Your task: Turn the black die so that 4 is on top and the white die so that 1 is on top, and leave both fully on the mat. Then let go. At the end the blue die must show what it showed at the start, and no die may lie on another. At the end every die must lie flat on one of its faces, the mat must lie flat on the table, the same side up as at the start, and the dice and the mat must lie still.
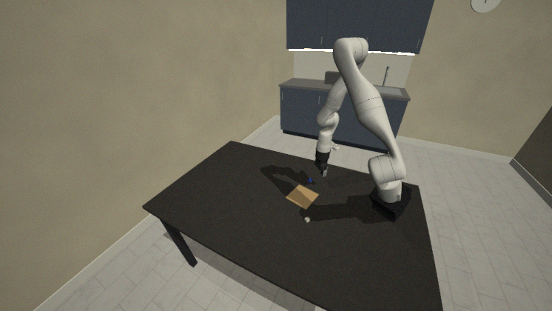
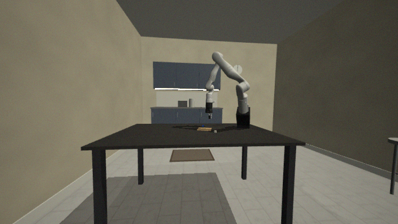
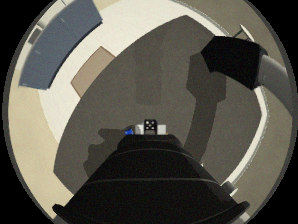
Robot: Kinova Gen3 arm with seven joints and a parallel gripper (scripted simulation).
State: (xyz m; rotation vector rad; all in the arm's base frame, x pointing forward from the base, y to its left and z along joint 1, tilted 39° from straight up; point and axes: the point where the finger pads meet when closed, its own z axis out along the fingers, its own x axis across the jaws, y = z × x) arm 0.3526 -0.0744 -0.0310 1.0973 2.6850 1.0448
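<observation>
Right now my hand is 10 cm above the blue die, 8 cm short of it and 1 cm to the left of it. Also, from my hand: white die: 27 cm to the left, 10 cm below, 4 cm behind; tan mat: 13 cm to the left, 11 cm below, 6 cm ahead; black die: 1 cm below.
</observation>
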